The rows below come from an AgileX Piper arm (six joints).
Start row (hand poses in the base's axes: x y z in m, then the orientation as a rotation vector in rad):
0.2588 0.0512 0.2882 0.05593 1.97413 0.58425
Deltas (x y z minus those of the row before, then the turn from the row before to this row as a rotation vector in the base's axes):
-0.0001 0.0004 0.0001 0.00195 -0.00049 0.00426
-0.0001 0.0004 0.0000 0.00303 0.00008 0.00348
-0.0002 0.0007 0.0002 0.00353 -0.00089 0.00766
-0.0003 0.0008 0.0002 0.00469 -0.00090 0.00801
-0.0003 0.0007 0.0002 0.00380 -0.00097 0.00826
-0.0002 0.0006 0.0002 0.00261 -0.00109 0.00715
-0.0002 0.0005 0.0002 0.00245 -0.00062 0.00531
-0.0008 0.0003 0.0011 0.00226 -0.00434 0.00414
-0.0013 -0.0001 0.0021 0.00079 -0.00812 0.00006
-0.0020 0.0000 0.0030 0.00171 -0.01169 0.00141
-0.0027 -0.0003 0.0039 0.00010 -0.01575 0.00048
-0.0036 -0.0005 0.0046 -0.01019 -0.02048 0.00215
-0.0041 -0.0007 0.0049 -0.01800 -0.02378 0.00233
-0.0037 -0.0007 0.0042 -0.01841 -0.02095 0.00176
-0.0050 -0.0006 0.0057 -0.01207 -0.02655 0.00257
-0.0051 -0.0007 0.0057 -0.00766 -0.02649 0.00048
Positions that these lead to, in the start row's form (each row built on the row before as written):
0.2587 0.0516 0.2883 0.05280 1.97366 0.58891
0.2586 0.0520 0.2883 0.05127 1.97333 0.59418
0.2584 0.0527 0.2885 0.04564 1.97244 0.60258
0.2581 0.0535 0.2887 0.04038 1.97122 0.61235
0.2578 0.0542 0.2889 0.03430 1.97019 0.62139
0.2576 0.0548 0.2891 0.02853 1.96924 0.62852
0.2574 0.0553 0.2893 0.02462 1.96854 0.63433
0.2566 0.0556 0.2904 0.02055 1.96416 0.63882
0.2553 0.0555 0.2925 0.01836 1.95610 0.63880
0.2533 0.0555 0.2955 0.01428 1.94447 0.64018
0.2506 0.0552 0.2994 0.00881 1.92932 0.63894
0.2470 0.0547 0.3040 -0.00620 1.91304 0.62837
0.2429 0.0540 0.3089 -0.02726 1.89593 0.61011
0.2392 0.0533 0.3131 -0.04704 1.88145 0.59145
0.2342 0.0527 0.3188 -0.06490 1.85954 0.57863
0.2291 0.0520 0.3245 -0.07774 1.83615 0.56847

